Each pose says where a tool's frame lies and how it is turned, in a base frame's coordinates. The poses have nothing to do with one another.
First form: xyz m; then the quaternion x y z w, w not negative.
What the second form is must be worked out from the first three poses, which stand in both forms.
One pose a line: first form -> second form
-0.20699 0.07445 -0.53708 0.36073 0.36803 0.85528 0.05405 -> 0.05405 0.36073 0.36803 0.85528 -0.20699 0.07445 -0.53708
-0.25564 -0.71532 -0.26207 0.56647 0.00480 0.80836 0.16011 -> 0.16011 0.56647 0.00480 0.80836 -0.25564 -0.71532 -0.26207
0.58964 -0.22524 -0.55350 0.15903 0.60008 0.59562 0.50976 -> 0.50976 0.15903 0.60008 0.59562 0.58964 -0.22524 -0.55350
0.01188 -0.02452 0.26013 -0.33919 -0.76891 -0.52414 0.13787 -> 0.13787 -0.33919 -0.76891 -0.52414 0.01188 -0.02452 0.26013
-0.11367 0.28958 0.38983 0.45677 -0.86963 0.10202 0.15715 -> 0.15715 0.45677 -0.86963 0.10202 -0.11367 0.28958 0.38983
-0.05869 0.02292 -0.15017 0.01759 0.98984 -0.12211 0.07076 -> 0.07076 0.01759 0.98984 -0.12211 -0.05869 0.02292 -0.15017
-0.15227 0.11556 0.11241 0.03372 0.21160 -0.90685 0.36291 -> 0.36291 0.03372 0.21160 -0.90685 -0.15227 0.11556 0.11241
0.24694 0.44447 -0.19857 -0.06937 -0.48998 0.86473 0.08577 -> 0.08577 -0.06937 -0.48998 0.86473 0.24694 0.44447 -0.19857
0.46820 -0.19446 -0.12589 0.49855 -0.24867 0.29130 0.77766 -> 0.77766 0.49855 -0.24867 0.29130 0.46820 -0.19446 -0.12589
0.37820 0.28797 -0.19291 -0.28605 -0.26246 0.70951 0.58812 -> 0.58812 -0.28605 -0.26246 0.70951 0.37820 0.28797 -0.19291
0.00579 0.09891 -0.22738 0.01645 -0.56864 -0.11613 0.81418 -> 0.81418 0.01645 -0.56864 -0.11613 0.00579 0.09891 -0.22738
